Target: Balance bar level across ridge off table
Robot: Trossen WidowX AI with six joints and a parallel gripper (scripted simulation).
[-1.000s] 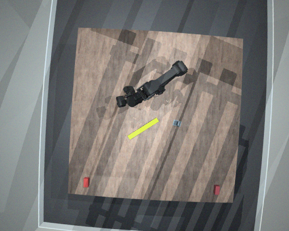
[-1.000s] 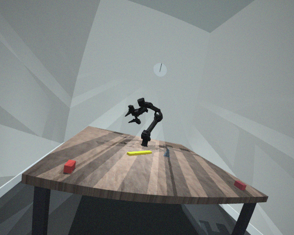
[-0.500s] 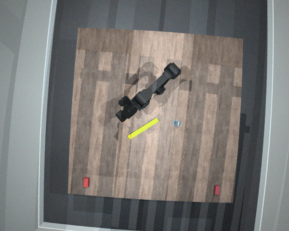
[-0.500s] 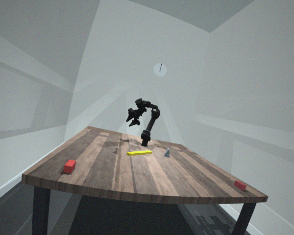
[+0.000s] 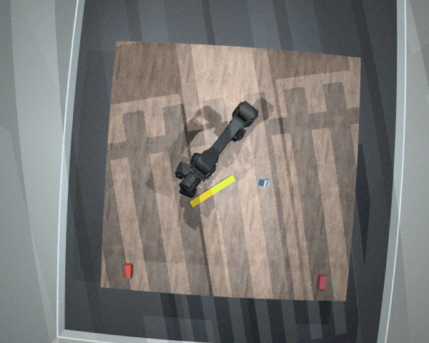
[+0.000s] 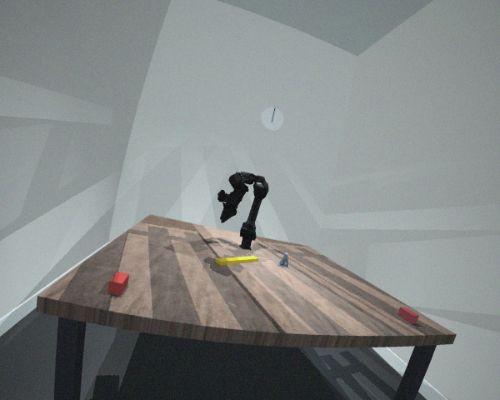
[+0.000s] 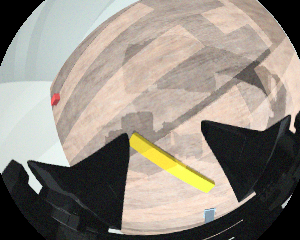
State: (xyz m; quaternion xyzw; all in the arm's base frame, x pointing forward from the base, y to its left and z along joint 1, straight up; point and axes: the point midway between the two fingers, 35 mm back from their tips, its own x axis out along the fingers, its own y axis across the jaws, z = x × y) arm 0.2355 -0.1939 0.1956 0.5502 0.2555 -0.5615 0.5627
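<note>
Right now the yellow bar is 160 mm below my gripper tip, 110 mm to the left of it and 60 mm ahead of it.
</note>
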